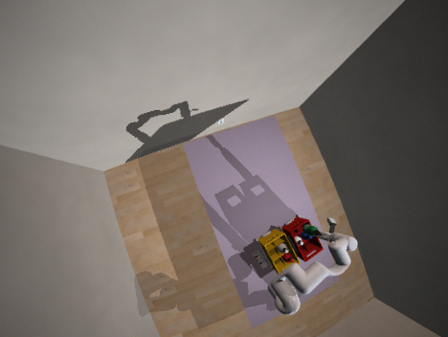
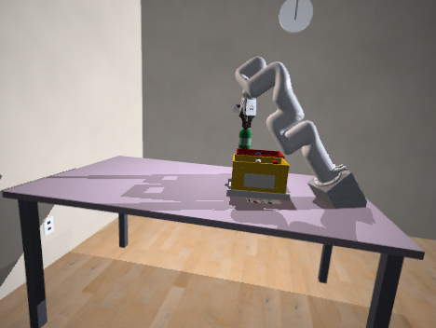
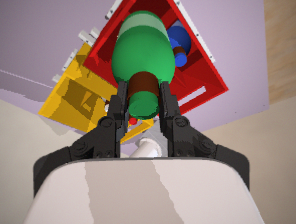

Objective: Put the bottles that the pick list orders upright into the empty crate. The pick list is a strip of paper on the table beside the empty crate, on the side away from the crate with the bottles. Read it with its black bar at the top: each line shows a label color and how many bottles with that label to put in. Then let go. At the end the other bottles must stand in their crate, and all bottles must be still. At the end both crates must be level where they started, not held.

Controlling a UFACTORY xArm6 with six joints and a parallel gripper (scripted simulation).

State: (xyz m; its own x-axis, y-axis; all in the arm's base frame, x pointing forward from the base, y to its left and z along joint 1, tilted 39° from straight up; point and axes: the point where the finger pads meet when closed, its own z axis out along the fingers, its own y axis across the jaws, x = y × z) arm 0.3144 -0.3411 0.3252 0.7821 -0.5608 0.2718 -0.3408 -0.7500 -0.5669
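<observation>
My gripper is now 7 cm above the green-label bottle. The rest, counted from my hand: red crate: 25 cm below, 9 cm behind, 1 cm to the right; then blue-label bottle: 25 cm below, 8 cm behind, 5 cm to the right; then white bottle: 25 cm below, 17 cm to the left, 14 cm behind.
</observation>
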